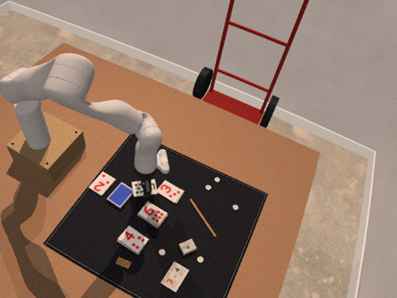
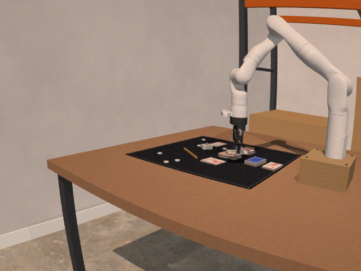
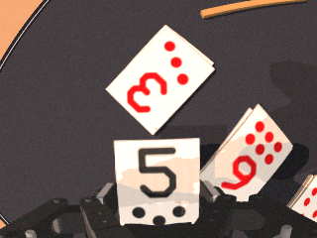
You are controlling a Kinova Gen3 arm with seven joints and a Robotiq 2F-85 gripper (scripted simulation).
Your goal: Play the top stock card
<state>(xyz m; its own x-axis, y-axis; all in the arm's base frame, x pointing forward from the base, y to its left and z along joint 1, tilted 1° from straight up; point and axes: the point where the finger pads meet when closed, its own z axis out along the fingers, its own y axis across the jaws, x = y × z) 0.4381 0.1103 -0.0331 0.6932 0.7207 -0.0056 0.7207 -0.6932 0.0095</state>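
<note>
Right now the black mat is 12 cm ahead of my hand, 4 cm to the right of it and 7 cm below it. The rest, counted from my hand: small grey block 25 cm ahead, 8 cm to the right, 4 cm below; wooden stick 23 cm ahead, 5 cm to the left, 6 cm below; printed reference card 28 cm ahead, 19 cm to the right, 6 cm below.
</note>
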